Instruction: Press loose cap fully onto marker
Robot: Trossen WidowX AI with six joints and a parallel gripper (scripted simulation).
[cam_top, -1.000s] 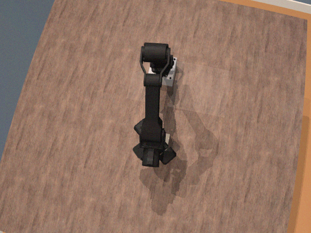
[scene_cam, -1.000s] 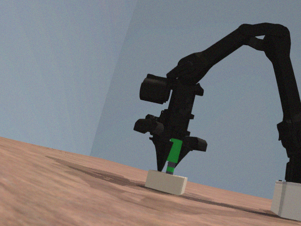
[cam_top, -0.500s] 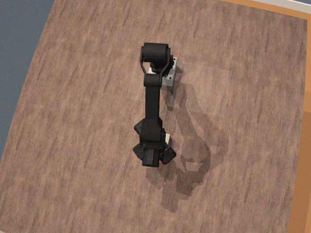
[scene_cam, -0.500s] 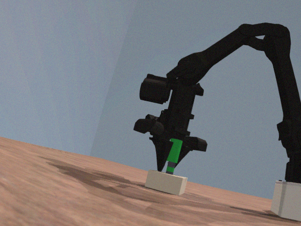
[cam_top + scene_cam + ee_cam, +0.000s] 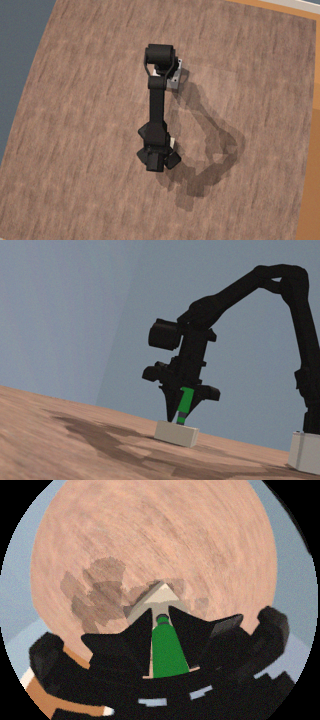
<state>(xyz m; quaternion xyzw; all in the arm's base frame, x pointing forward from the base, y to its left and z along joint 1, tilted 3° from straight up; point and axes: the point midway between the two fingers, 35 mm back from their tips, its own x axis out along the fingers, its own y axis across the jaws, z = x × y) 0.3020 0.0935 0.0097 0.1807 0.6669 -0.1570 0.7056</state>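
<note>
Now: gripper tip 20 mm past the green cap, 10 mm to the right of it and 50 mm below it. The rest, counted from my gripper tip: cream holder block: 20 mm behind, 10 mm to the left, 20 mm below.
</note>
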